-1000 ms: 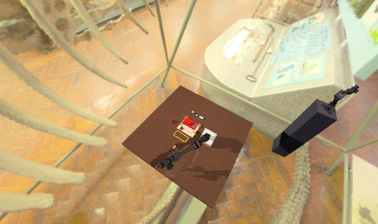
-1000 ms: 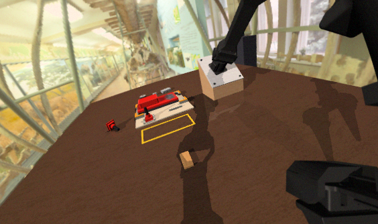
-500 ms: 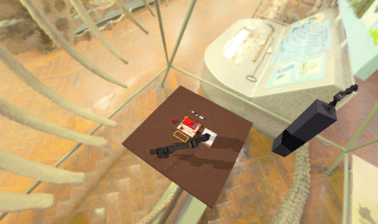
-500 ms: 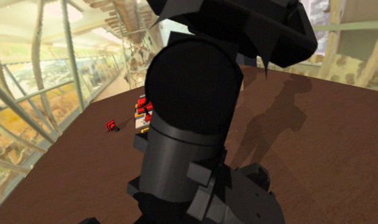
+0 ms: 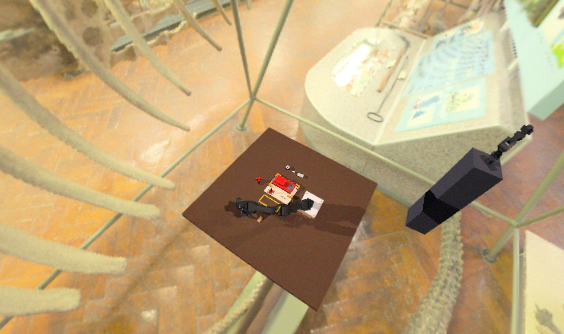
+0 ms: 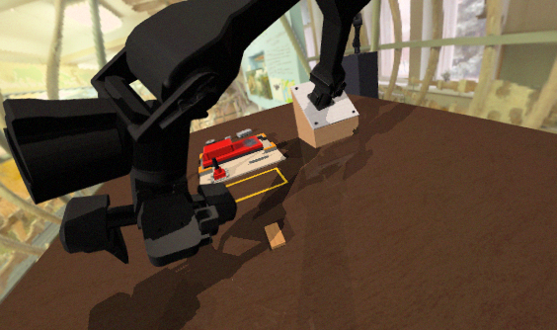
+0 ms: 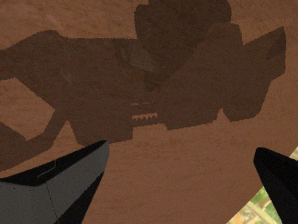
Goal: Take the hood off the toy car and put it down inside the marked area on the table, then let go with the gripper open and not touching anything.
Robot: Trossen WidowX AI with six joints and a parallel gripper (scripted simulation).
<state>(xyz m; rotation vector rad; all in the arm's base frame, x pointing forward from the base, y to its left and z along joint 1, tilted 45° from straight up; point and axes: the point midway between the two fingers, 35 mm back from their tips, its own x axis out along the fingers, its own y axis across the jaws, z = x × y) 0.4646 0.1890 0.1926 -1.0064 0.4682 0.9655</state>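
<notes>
Right now my gripper tip is 40 cm to the left of the red hood, 15 cm past it and 2 cm above it. From my gripper tip the other things lie so: small wooden block: 16 cm behind, 5 cm below, 2 cm to the left.
</notes>
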